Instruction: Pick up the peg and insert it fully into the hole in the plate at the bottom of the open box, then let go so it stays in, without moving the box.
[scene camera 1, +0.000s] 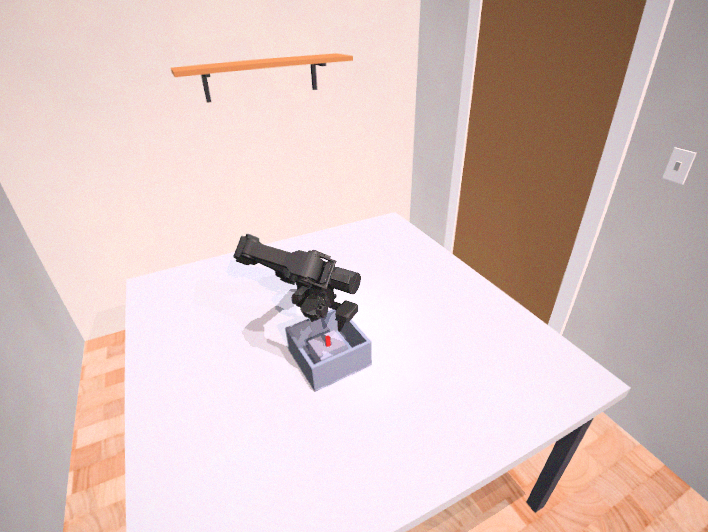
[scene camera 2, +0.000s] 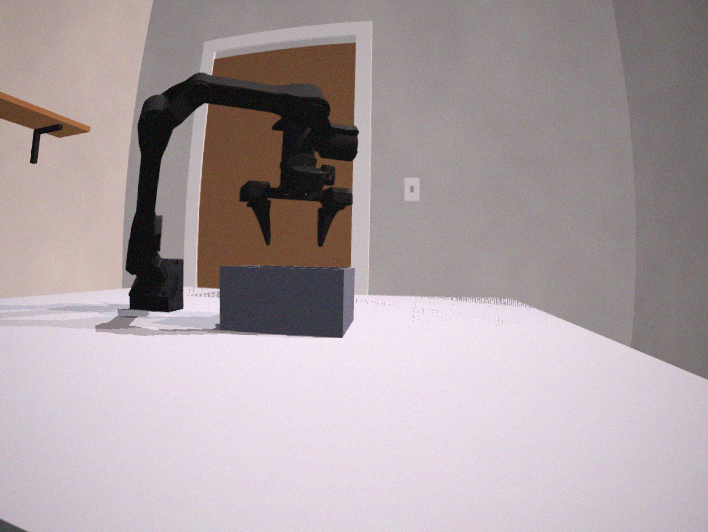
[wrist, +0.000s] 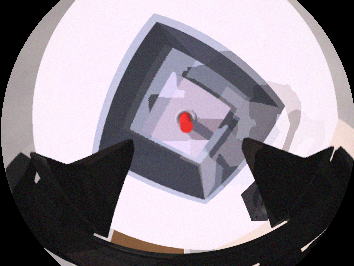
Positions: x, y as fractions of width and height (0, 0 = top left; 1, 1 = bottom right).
Labels:
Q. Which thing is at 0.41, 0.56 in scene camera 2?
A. A grey box.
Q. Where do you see a pale plate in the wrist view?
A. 0.51, 0.36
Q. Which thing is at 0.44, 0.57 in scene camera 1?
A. My gripper.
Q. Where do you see a pale plate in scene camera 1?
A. At 0.45, 0.65

